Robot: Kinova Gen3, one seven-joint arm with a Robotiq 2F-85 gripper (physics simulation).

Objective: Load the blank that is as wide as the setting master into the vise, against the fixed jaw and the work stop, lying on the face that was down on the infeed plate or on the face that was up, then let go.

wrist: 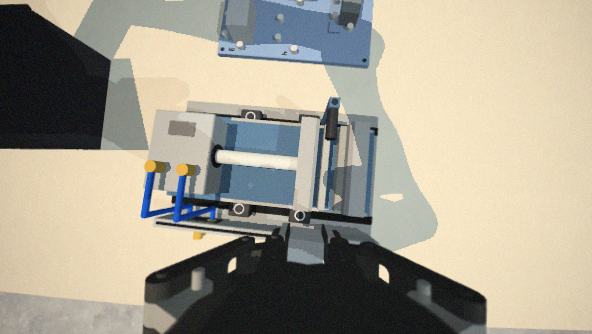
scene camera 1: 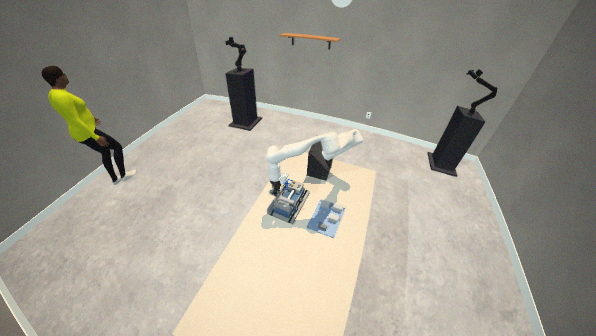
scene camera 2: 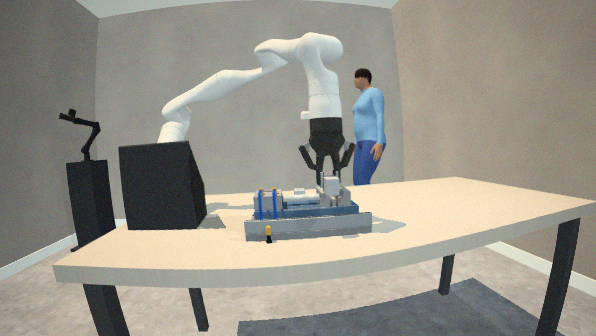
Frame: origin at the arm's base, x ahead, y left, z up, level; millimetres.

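Where they show: gripper, fingertip midpoint: (wrist: 305, 234) (scene camera 1: 277, 194) (scene camera 2: 328, 186); arm's base at its link origin: (scene camera 1: 326, 155) (scene camera 2: 163, 174).
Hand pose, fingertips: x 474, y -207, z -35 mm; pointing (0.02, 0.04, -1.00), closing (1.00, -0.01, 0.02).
Observation:
Things, the pixels of their top centre, and the offset from my fingertips. "pt": a spot on its surface instead.
- light grey blank at its top centre: (wrist: 302, 280) (scene camera 2: 330, 176) 3 mm back, 27 mm right, 27 mm up
- vise at its top centre: (wrist: 262, 163) (scene camera 2: 304, 189) (scene camera 1: 289, 194) 46 mm back, 67 mm left, 15 mm down
- work stop at its top centre: (wrist: 332, 122) 28 mm ahead, 113 mm left, 18 mm down
- infeed plate at its top centre: (wrist: 297, 7) (scene camera 1: 326, 217) 16 mm back, 346 mm left, 106 mm down
- darker block at its top centre: (scene camera 1: 322, 225) 71 mm ahead, 337 mm left, 81 mm down
- front rail at its top centre: (wrist: 262, 235) (scene camera 2: 309, 217) 53 mm back, 22 mm right, 64 mm down
- yellow-topped knob at a spot on its surface: (scene camera 2: 268, 230) pt 148 mm back, 34 mm right, 83 mm down
My gripper (scene camera 1: 274, 192) (scene camera 2: 328, 177) (wrist: 305, 234) is shut on a light grey blank (scene camera 2: 331, 186) (wrist: 305, 251), held upright and pointing down. It hangs over the vise's side away from the infeed plate, by the moving jaw (wrist: 306, 165) in the wrist view. The vise (scene camera 1: 295, 196) (scene camera 2: 310, 212) (wrist: 260, 135) has a gap with thin strips between the moving jaw and the fixed jaw (wrist: 361, 165). The work stop (wrist: 331, 122) is a dark rod at the gap's infeed-plate end. The infeed plate (scene camera 1: 316, 220) (wrist: 310, 35) carries grey blocks and a darker block (scene camera 1: 323, 226) (wrist: 350, 12), possibly the setting master. The blank's underside is hidden.
Blue handles with yellow knobs (wrist: 182, 170) stand at the vise's other end. A front rail (scene camera 2: 307, 227) with a yellow-topped knob (scene camera 2: 268, 230) runs along the vise. The black robot pedestal (scene camera 1: 319, 162) (scene camera 2: 161, 187) (wrist: 50, 90) stands beside it. People stand beyond the table (scene camera 2: 425, 200).

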